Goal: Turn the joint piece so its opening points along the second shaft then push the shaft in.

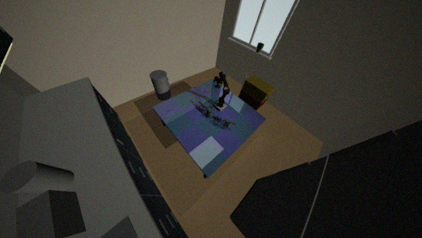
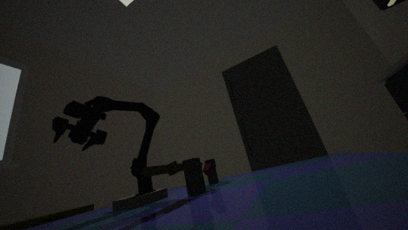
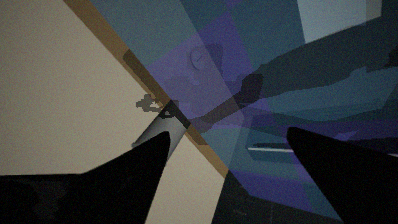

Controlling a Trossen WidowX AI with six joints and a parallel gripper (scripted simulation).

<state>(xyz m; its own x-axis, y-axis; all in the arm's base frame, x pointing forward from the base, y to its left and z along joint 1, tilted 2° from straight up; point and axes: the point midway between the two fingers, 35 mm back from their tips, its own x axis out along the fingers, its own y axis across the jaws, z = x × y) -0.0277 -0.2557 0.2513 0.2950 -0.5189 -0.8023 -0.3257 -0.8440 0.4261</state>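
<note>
Right now my gripper tip is 240 mm short of the red joint piece, 480 mm to the right of it and 180 mm above it.
</note>
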